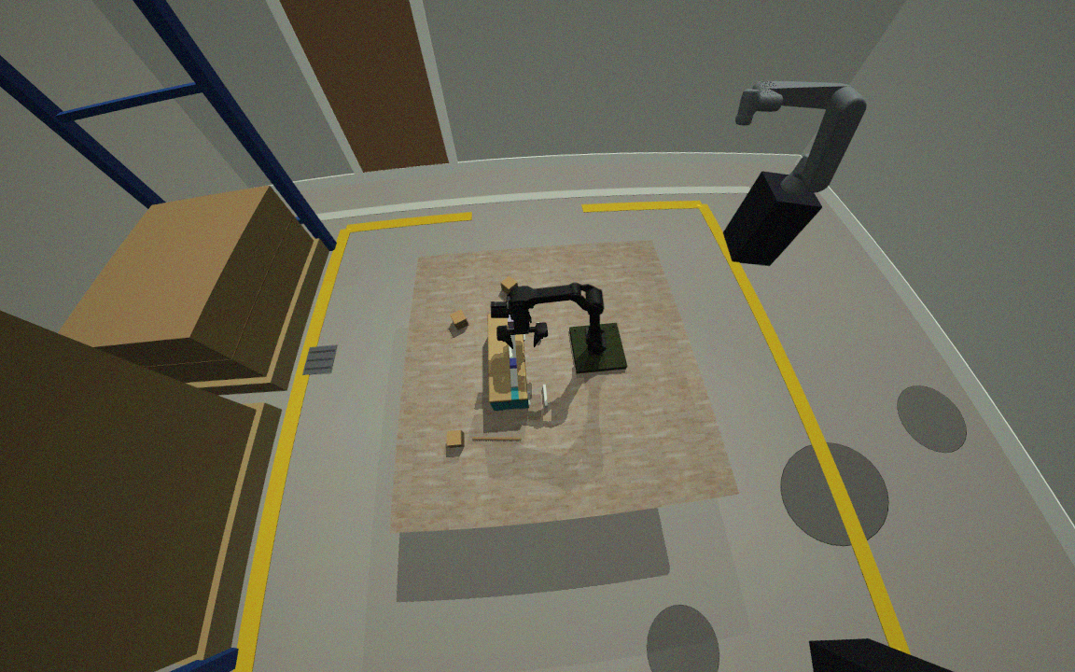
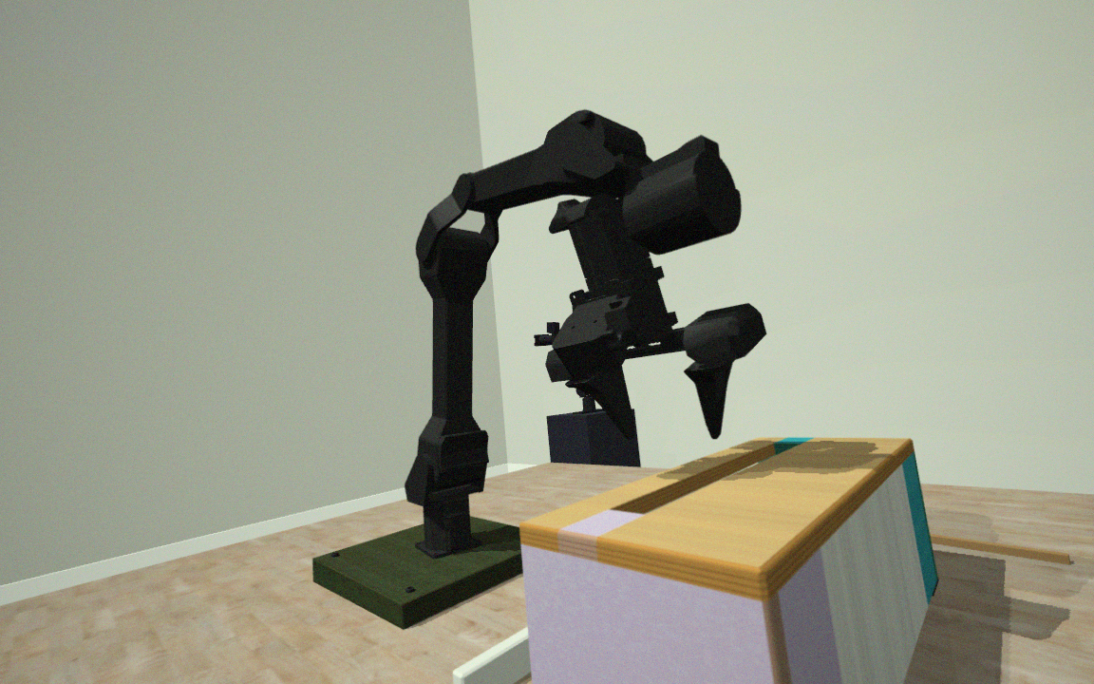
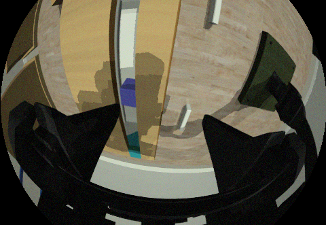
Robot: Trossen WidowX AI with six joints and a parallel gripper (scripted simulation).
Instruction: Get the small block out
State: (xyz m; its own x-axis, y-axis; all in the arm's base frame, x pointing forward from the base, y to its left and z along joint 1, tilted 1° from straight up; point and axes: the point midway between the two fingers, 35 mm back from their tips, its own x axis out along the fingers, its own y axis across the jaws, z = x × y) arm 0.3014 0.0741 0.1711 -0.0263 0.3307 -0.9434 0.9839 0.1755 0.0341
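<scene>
The clear-fronted box lies 9 cm below my gripper tip, 3 cm ahead of it and 2 cm to the left of it. Round my gripper tip: thin wooden stick (33 cm to the left, 15 cm below, 8 cm ahead); blue block (7 cm below, 4 cm to the left, 4 cm ahead).
</scene>
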